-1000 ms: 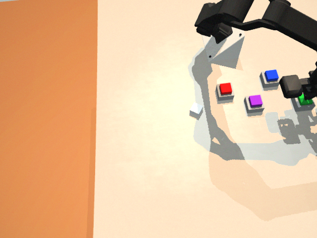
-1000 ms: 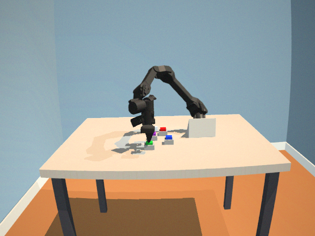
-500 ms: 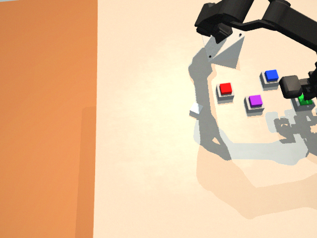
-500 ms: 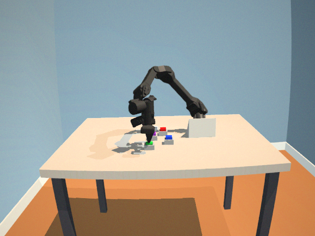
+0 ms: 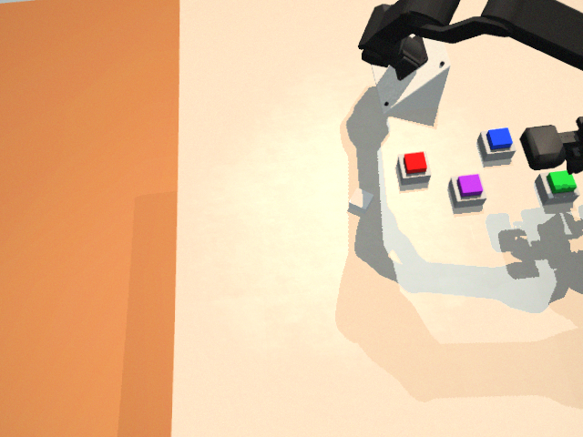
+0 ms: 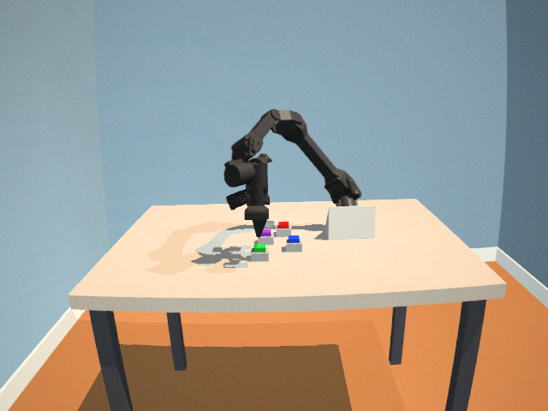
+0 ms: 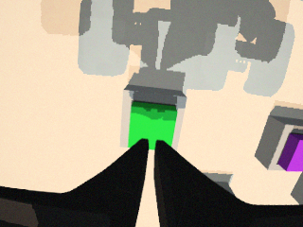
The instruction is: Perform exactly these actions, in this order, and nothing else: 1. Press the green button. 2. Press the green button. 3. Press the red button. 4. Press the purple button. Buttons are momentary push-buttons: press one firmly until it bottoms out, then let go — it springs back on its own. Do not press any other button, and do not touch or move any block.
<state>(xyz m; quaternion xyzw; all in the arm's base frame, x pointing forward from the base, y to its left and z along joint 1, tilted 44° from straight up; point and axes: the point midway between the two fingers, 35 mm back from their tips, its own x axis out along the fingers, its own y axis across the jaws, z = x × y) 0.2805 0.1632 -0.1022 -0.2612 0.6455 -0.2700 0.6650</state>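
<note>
My gripper tip is 3 cm above the green button. Round my gripper tip: blue button (10 cm behind, 7 cm to the right, 3 cm below); then red button (22 cm to the right, 8 cm behind, 3 cm below); then purple button (14 cm to the right, 3 cm below, 2 cm behind).
</note>
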